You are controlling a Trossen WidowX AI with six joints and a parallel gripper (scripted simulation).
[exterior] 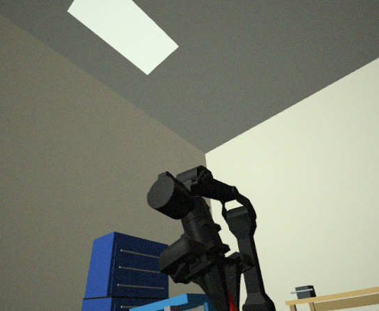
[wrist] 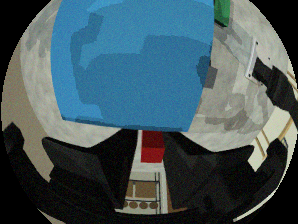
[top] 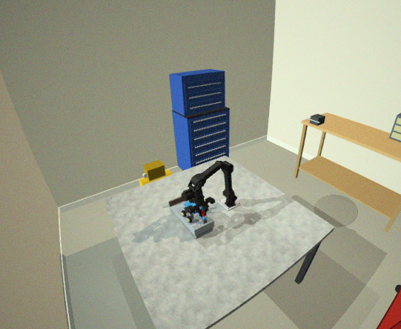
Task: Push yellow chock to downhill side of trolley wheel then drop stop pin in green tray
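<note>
Right now the green tray is 21 cm to the right of my gripper tip, 14 cm below it and 10 cm behind it. The rest, counted from my gripper tip: blue-topped trolley: 9 cm to the right, 2 cm below, 2 cm ahead; grey ramp: 10 cm to the right, 8 cm below, 2 cm ahead; red-headed stop pin: right at my gripper tip.
</note>
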